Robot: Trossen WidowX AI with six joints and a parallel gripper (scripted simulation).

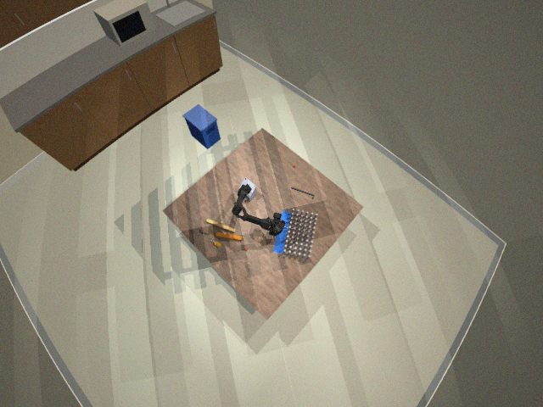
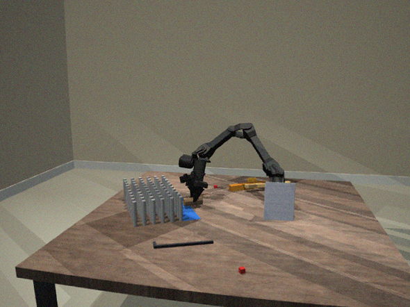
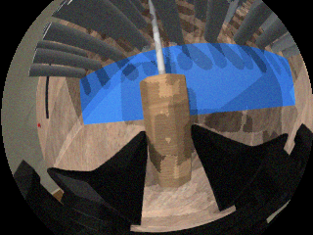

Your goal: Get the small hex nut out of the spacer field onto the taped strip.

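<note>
My gripper tip is 60 mm short of the blue taped strip and 30 mm above it. From my gripper tip the other things lie so: pick tool 90 mm ahead, 60 mm to the left.
</note>
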